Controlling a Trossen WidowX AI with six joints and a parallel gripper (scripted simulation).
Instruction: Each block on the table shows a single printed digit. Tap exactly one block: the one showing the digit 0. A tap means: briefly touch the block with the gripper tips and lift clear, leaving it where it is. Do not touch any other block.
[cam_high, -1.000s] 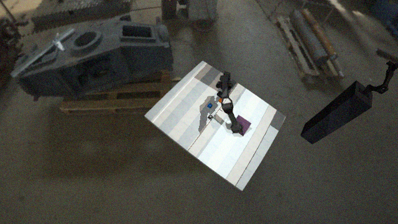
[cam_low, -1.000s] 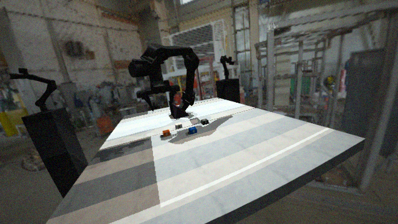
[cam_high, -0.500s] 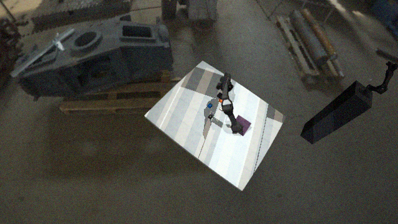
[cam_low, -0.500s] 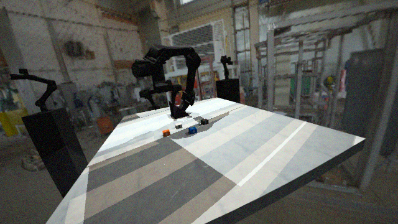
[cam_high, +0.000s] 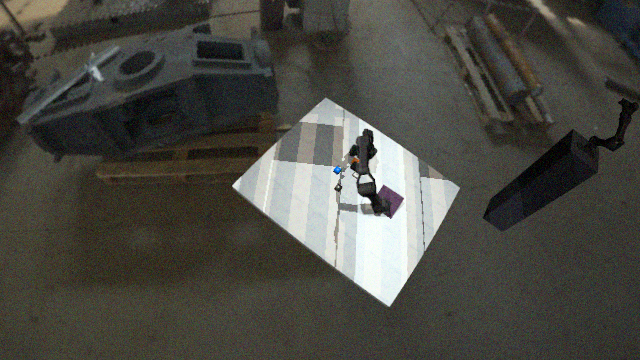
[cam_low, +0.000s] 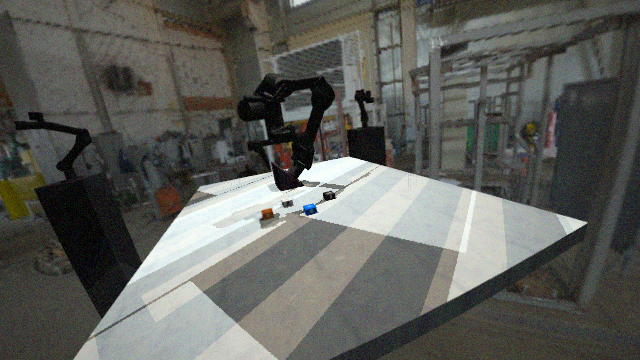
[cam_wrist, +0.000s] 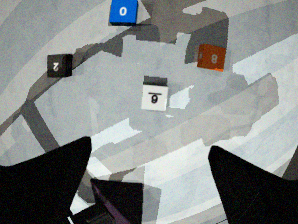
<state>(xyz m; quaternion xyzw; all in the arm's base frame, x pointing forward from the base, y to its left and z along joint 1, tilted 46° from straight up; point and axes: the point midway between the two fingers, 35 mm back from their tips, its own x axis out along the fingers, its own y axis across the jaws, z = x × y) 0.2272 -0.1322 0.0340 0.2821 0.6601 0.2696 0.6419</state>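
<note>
The blue block lies 12 cm ahead of my gripper tip, 4 cm to the left of it and 12 cm below it. Round my gripper tip: orange block 7 cm ahead, 8 cm to the right, 12 cm below; black block 5 cm ahead, 13 cm to the left, 12 cm below; white block 1 cm ahead, 1 cm to the right, 12 cm below.
</note>
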